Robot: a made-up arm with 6 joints. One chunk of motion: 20 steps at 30 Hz.
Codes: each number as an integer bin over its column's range. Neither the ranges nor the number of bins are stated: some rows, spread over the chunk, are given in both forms.
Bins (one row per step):
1: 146 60 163 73 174 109
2: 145 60 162 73 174 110
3: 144 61 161 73 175 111
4: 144 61 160 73 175 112
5: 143 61 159 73 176 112
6: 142 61 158 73 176 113
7: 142 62 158 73 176 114
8: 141 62 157 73 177 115
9: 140 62 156 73 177 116
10: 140 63 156 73 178 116
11: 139 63 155 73 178 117
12: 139 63 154 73 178 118
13: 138 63 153 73 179 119
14: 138 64 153 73 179 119
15: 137 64 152 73 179 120
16: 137 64 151 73 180 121
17: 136 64 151 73 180 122
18: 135 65 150 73 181 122
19: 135 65 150 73 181 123
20: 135 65 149 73 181 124
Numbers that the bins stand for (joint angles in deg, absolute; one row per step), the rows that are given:
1: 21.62 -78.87 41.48 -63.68 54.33 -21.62
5: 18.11 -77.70 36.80 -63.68 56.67 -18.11
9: 14.60 -76.53 33.30 -63.68 57.84 -13.44
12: 13.44 -75.36 30.96 -63.68 59.00 -11.10
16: 11.10 -74.19 27.46 -63.68 61.34 -7.59
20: 8.76 -73.02 25.12 -63.68 62.51 -4.09
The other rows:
2: 20.45 -78.87 40.31 -63.68 54.33 -20.45
3: 19.28 -77.70 39.14 -63.68 55.50 -19.28
4: 19.28 -77.70 37.97 -63.68 55.50 -18.11
6: 16.94 -77.70 35.64 -63.68 56.67 -16.94
7: 16.94 -76.53 35.64 -63.68 56.67 -15.77
8: 15.77 -76.53 34.47 -63.68 57.84 -14.60
10: 14.60 -75.36 33.30 -63.68 59.00 -13.44
11: 13.44 -75.36 32.13 -63.68 59.00 -12.27
13: 12.27 -75.36 29.79 -63.68 60.17 -9.93
14: 12.27 -74.19 29.79 -63.68 60.17 -9.93
15: 11.10 -74.19 28.63 -63.68 60.17 -8.76
17: 9.93 -74.19 27.46 -63.68 61.34 -6.43
18: 8.76 -73.02 26.29 -63.68 62.51 -6.43
19: 8.76 -73.02 26.29 -63.68 62.51 -5.26

